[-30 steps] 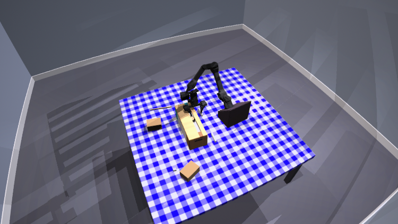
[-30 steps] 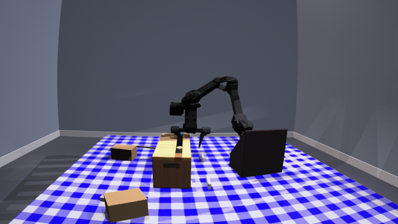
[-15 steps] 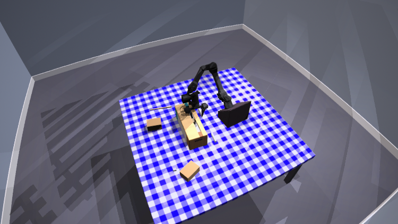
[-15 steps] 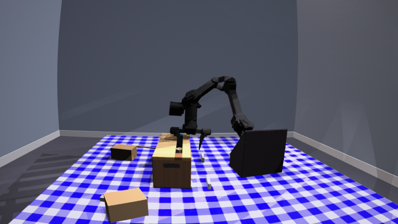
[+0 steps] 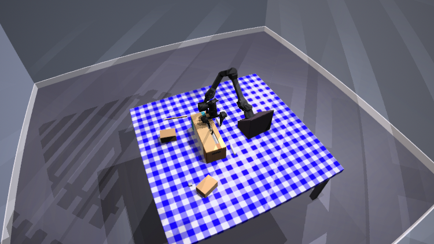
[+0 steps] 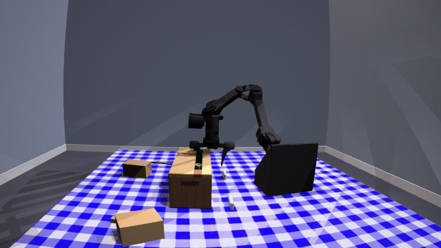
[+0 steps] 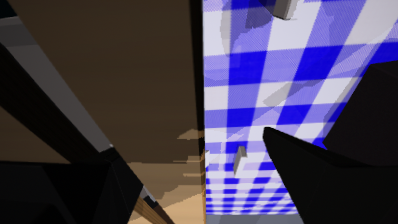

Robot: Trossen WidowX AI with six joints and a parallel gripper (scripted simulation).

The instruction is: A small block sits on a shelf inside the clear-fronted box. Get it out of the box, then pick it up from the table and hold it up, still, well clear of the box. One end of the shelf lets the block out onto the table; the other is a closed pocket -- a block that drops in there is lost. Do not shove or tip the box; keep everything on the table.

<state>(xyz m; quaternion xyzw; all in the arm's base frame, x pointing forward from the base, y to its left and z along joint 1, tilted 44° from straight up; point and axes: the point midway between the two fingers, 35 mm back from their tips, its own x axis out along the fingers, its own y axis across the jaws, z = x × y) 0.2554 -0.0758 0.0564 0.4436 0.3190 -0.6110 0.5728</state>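
Right now my gripper tip is 60 mm short of the small tan block and 30 mm to the right of it. From my gripper tip the other things lie so: thin stick (190 mm ahead, 330 mm to the right, 80 mm below); then long cardboard box (50 mm ahead, 40 mm to the left, 20 mm below).
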